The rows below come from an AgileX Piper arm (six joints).
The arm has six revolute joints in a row. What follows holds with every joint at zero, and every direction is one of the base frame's.
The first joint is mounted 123 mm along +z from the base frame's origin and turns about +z.
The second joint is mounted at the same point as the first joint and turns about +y.
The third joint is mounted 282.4 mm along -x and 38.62 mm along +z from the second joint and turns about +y.
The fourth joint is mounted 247.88 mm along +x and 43.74 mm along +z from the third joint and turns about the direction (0.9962, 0, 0.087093).
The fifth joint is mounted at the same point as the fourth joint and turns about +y.
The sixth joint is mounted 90.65 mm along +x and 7.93 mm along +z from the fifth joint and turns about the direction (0.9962, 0, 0.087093).
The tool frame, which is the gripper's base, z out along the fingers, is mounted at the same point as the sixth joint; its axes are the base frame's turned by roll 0, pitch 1.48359 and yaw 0 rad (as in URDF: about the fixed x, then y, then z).
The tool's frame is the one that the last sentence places.
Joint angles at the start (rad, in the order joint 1, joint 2, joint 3, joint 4, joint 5, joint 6):
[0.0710 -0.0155 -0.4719 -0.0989 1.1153 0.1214]
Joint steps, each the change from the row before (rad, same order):
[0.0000 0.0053 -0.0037 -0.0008 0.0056 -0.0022]
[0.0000 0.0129 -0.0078 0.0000 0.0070 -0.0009]
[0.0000 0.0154 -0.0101 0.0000 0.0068 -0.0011]
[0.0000 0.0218 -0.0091 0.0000 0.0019 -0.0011]
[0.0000 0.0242 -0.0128 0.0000 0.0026 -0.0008]
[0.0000 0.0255 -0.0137 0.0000 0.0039 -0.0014]
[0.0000 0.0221 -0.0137 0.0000 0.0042 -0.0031]
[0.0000 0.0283 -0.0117 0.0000 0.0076 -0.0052]
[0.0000 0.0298 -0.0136 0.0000 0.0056 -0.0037]
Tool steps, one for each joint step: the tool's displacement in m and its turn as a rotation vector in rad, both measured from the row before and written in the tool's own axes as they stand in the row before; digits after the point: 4 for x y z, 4 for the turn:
[-0.0006 -0.0001 -0.0002 0.0015 0.0071 -0.0027]
[-0.0018 0.0001 -0.0003 0.0012 0.0120 -0.0014]
[-0.0025 0.0001 -0.0005 0.0012 0.0120 -0.0016]
[-0.0033 0.0003 0.0005 0.0012 0.0145 -0.0022]
[-0.0041 0.0003 0.0000 0.0011 0.0139 -0.0018]
[-0.0043 0.0003 0.0000 0.0013 0.0156 -0.0025]
[-0.0040 0.0002 -0.0003 0.0011 0.0125 -0.0039]
[-0.0039 0.0003 0.0010 0.0019 0.0240 -0.0067]
[-0.0046 0.0004 0.0008 0.0016 0.0217 -0.0052]

